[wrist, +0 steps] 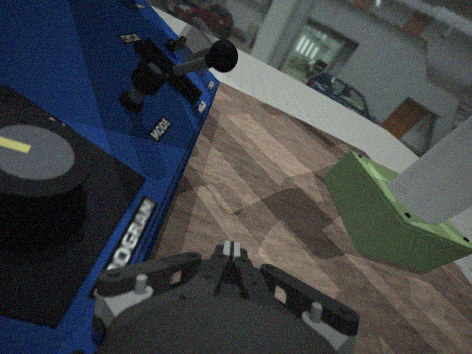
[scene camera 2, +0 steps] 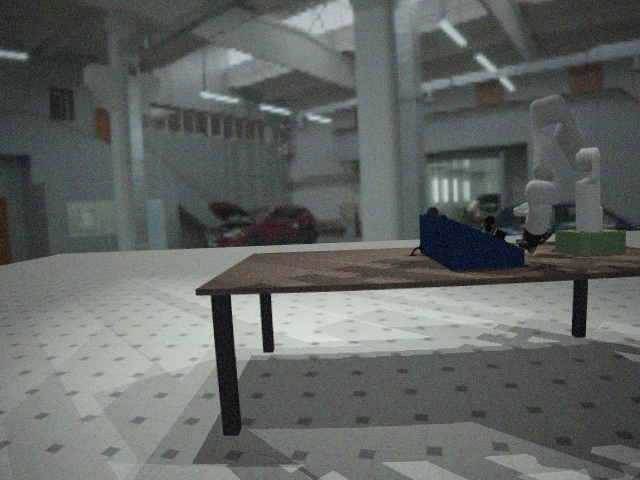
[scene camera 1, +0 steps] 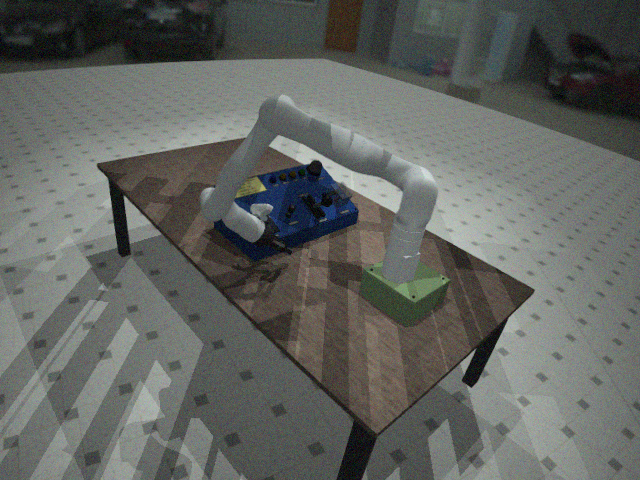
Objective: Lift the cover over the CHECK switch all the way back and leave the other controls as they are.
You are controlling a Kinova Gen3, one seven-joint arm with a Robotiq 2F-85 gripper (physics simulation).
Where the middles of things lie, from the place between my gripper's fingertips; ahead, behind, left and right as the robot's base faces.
Labels:
Right now my hand is 130 mm short of the PROGRAM dial (wrist: 52, 163), 70 mm below it and 50 mm to the right of it. Also, from my hand: black ball-topped lever (wrist: 223, 56): 190 mm to the right, 130 mm ahead, 90 mm above; MODE knob (wrist: 148, 77): 140 mm ahead, 70 mm to the right, 70 mm above; blue control panel (scene camera 1: 301, 186): 240 mm ahead, 110 mm to the right, 60 mm above.

